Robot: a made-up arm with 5 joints.
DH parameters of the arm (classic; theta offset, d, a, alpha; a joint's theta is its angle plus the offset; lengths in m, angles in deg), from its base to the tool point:
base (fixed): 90 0.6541 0.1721 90
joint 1: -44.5 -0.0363 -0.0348 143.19
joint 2: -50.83 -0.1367 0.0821 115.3
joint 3: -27.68 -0.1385 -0.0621 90
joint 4: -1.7 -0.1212 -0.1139 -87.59
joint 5: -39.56 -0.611 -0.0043 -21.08
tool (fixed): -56.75 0.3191 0 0
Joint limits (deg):
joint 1: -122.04..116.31
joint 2: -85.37..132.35
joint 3: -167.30..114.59
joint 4: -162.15..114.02
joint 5: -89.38..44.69
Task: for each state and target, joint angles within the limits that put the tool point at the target. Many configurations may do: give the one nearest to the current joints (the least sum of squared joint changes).
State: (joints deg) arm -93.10 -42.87 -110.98 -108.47 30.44
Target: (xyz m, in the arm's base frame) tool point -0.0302 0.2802 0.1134
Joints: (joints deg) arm -111.83 -25.63 -143.36 -102.85 31.50
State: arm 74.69 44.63 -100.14 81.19 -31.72
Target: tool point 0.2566 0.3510 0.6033
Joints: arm 80.88 2.61 -142.77 66.98 -67.81
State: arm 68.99 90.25 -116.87 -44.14 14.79
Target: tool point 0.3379 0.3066 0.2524
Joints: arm 58.09 100.06 -123.62 -42.37 7.03
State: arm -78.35 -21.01 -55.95 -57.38 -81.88
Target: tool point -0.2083 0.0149 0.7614
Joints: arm -43.16 -21.05 -33.29 -92.40 -89.38
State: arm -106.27 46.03 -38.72 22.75 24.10
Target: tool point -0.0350 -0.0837 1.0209
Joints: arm -120.99 55.33 -21.29 12.87 15.70
